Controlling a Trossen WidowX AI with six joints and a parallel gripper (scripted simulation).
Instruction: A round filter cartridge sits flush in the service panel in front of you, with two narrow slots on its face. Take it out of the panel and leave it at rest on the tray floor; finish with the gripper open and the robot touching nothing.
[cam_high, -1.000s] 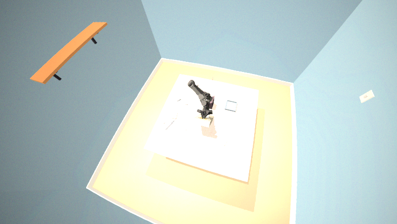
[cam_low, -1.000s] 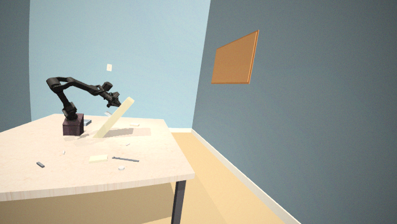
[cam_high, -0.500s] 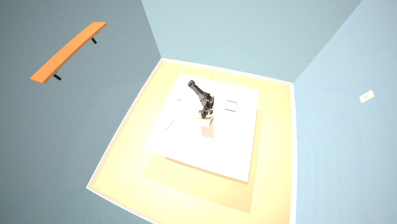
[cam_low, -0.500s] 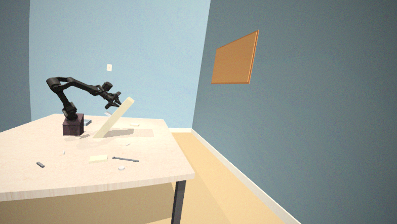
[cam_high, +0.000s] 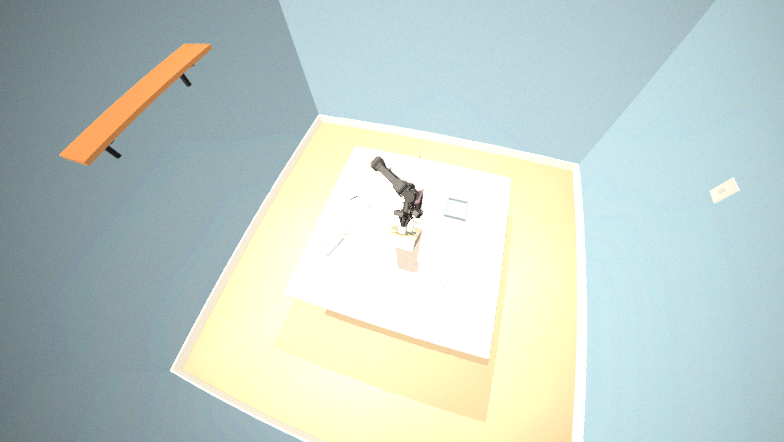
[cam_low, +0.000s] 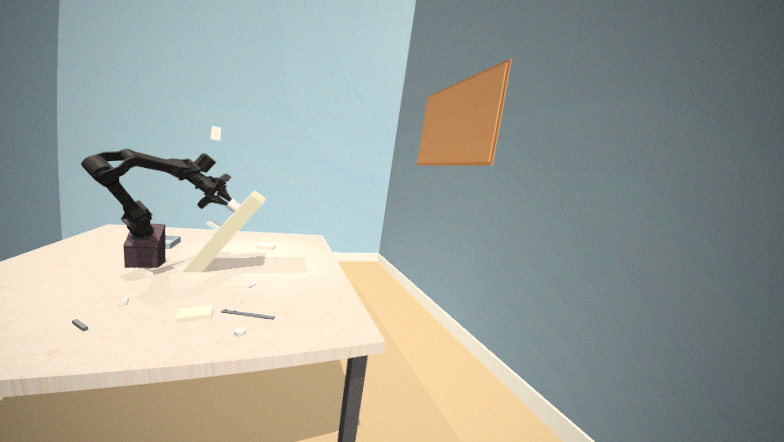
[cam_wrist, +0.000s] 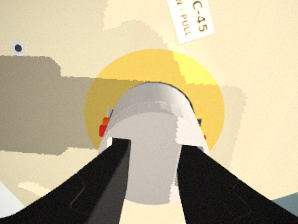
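Right now my gripper tip is 10 mm short of the white filter cartridge and 10 mm above it. From my gripper tip the other things lie so: cream service panel 100 mm below; tray 390 mm behind, 280 mm below, 270 mm to the left.
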